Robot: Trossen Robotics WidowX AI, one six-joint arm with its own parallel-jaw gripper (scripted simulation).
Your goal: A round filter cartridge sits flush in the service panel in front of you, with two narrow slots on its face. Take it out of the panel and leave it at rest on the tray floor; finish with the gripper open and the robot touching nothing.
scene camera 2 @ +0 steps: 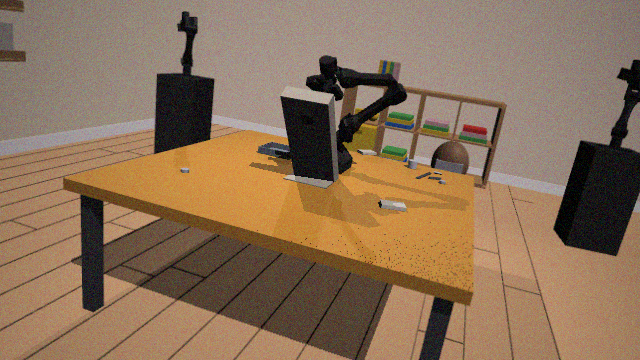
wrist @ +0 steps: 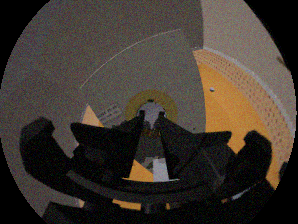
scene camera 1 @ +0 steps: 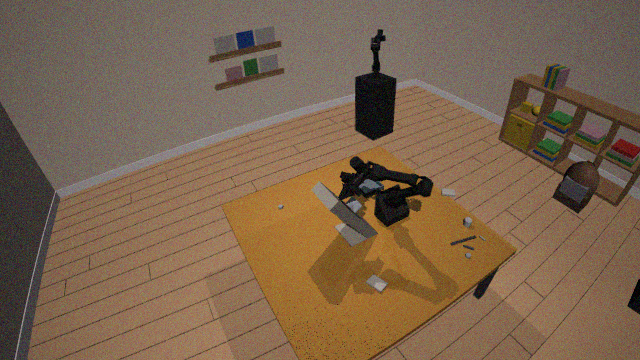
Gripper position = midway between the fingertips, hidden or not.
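Observation:
Gripper visible (wrist: pixel 151 117). A grey service panel (scene camera 1: pixel 355 229) (wrist: pixel 163 68) is visible in both scene camera 1 and the wrist view.

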